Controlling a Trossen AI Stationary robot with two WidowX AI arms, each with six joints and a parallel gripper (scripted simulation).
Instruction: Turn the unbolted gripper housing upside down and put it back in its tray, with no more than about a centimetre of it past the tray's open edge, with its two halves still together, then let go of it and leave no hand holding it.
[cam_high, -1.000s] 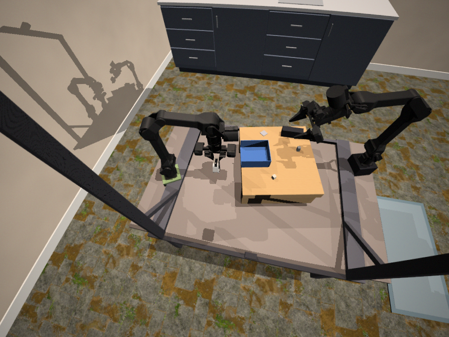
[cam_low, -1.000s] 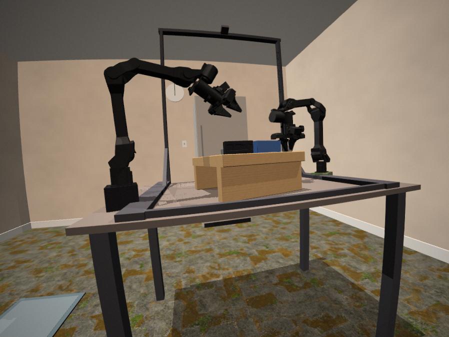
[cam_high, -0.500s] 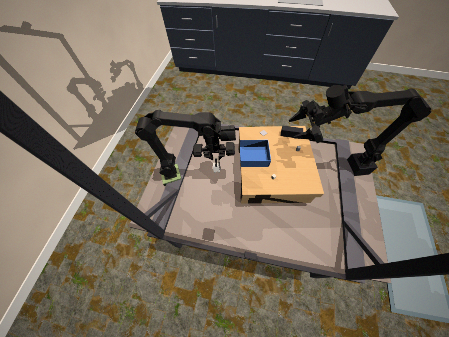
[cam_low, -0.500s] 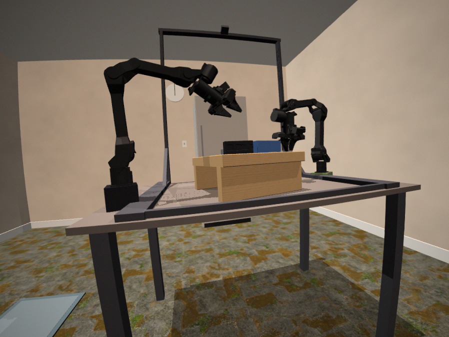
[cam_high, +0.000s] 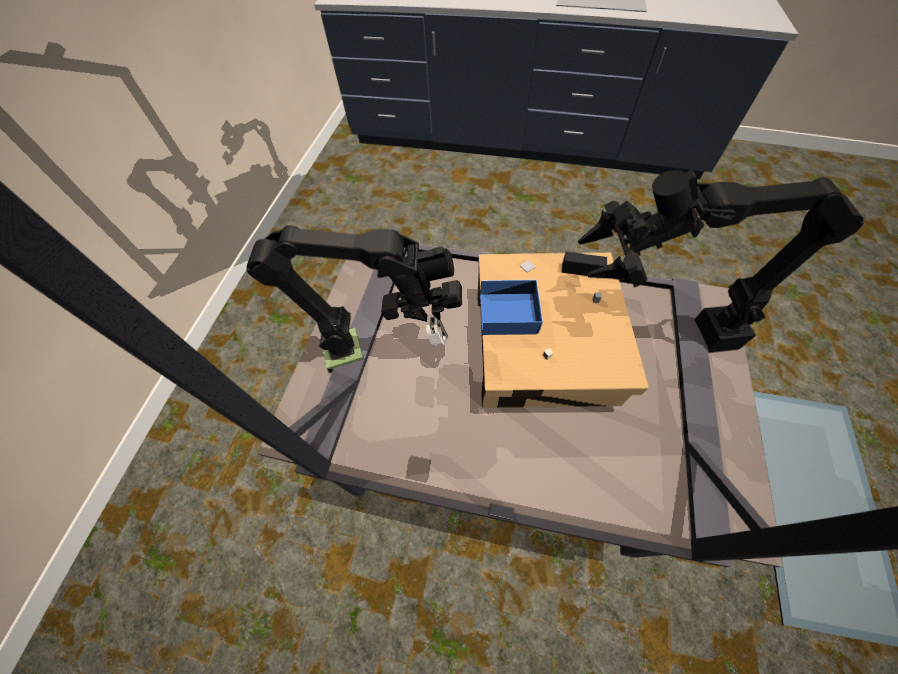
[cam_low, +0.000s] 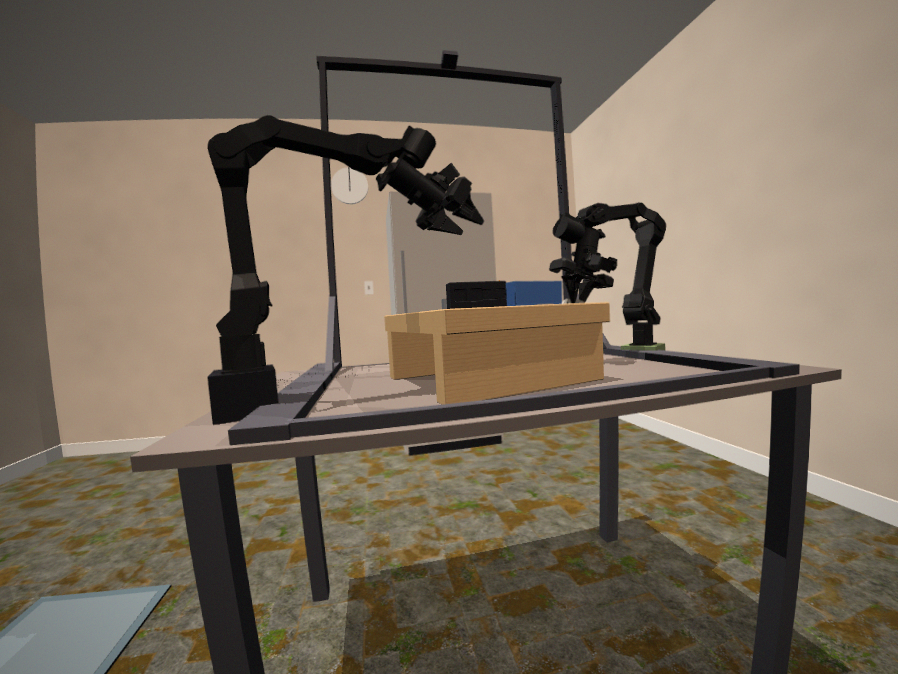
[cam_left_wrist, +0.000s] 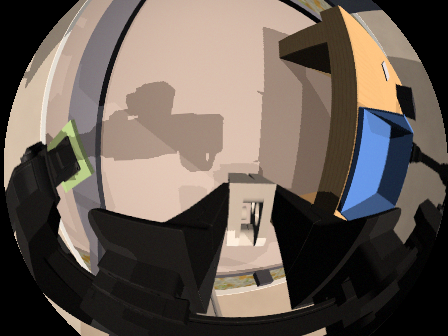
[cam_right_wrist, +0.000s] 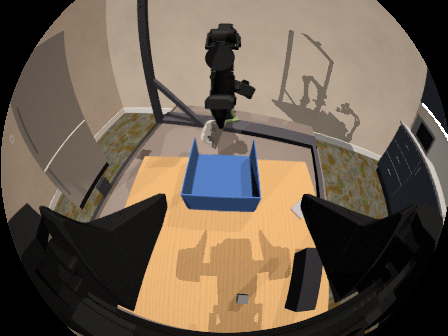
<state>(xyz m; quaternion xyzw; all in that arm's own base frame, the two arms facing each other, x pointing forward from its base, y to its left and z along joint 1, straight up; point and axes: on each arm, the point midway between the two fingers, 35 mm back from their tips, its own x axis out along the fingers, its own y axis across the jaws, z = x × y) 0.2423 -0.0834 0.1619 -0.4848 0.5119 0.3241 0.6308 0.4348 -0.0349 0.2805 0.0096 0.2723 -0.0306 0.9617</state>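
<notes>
Right now the white gripper housing is 20 mm behind my left hand, 10 mm to the right of it and 50 mm below it. The rest, counted from my left hand: wooden block: 310 mm to the right, 90 mm below; then blue tray: 220 mm to the right, 20 mm below; then flat grey plate: 160 mm ahead, 260 mm to the right, 30 mm below.
</notes>
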